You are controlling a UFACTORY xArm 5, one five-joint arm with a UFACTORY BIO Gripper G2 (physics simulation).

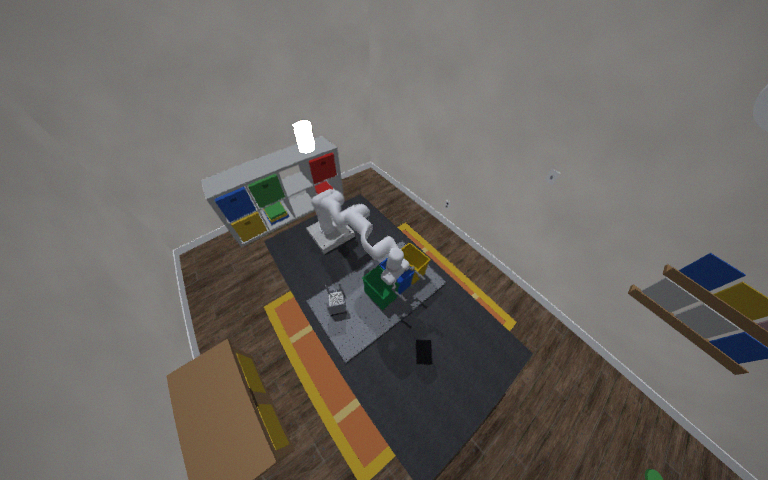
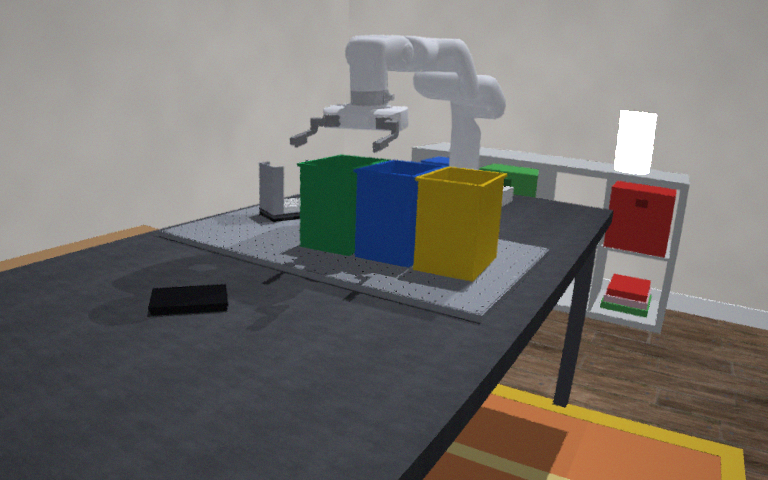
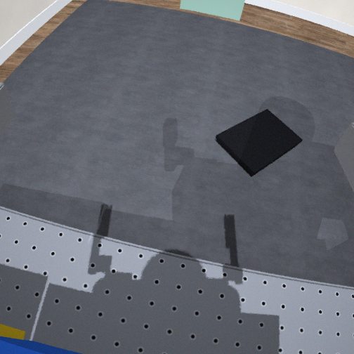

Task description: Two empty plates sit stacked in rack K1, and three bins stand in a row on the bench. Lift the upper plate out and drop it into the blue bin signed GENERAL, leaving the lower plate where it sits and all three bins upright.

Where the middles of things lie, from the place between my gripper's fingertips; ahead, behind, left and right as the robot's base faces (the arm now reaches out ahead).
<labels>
The blue bin [image 2: 386,201] is 20 cm behind my hand, 15 cm below it and 1 cm to the left of it. The rest, counted from my hand: yellow bin [image 2: 458,215] (22 cm behind, 15 cm below, 14 cm to the left); then black plate [image 2: 207,298] (26 cm ahead, 24 cm below, 8 cm to the right); then green bin [image 2: 328,186] (16 cm behind, 15 cm below, 12 cm to the right).
</labels>
